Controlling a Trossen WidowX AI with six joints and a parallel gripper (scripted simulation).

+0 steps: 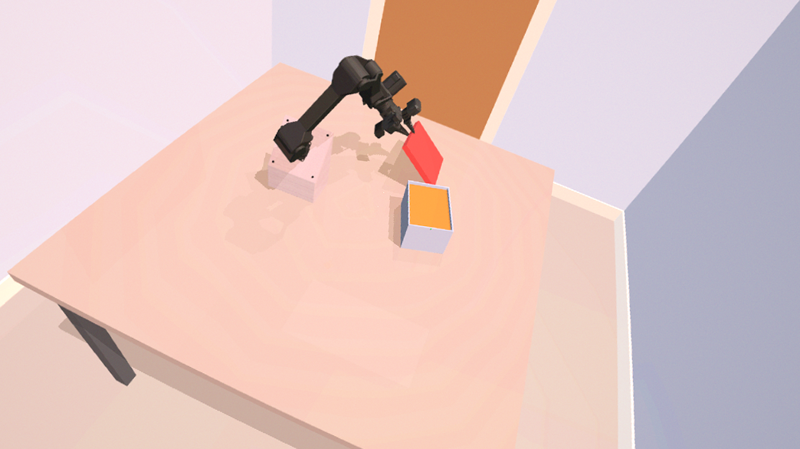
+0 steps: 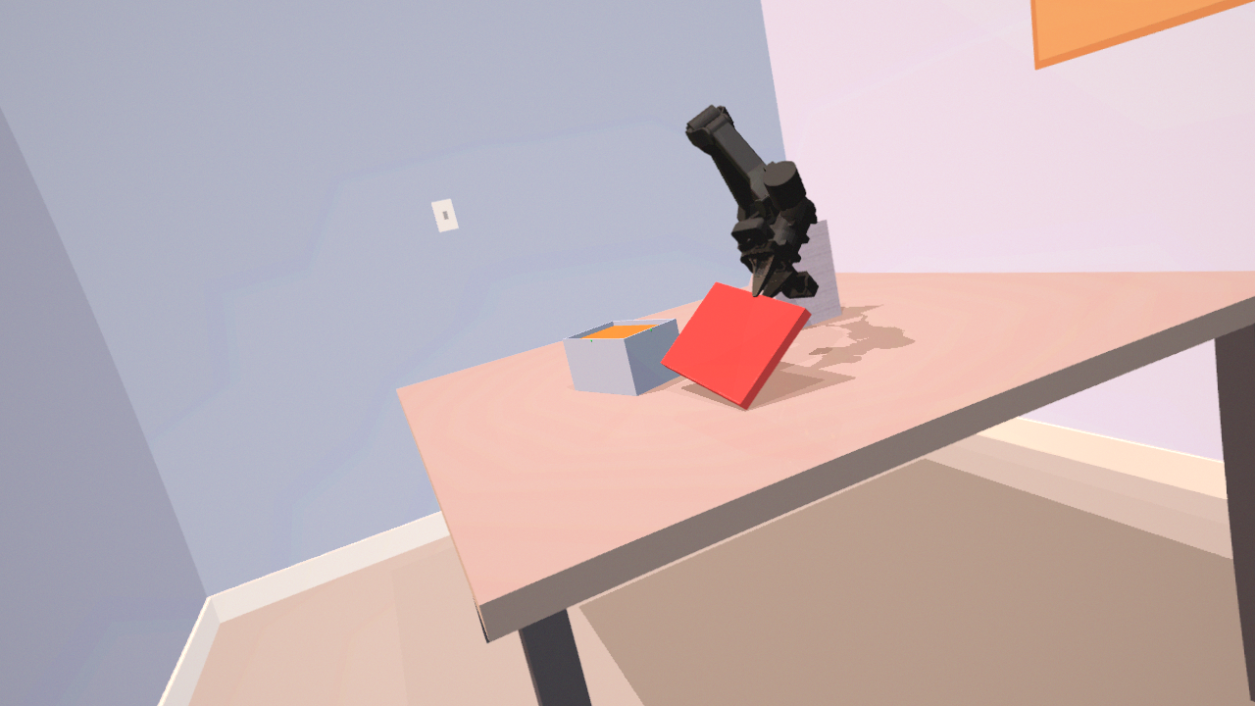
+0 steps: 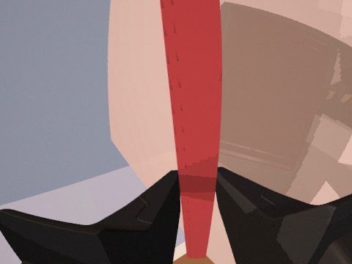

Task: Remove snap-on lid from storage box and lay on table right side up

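My gripper tip is 6 cm short of the red lid, 1 cm to the left of it and 5 cm above it. Also, from my gripper tip: grey storage box: 16 cm ahead, 27 cm to the right, 8 cm below.
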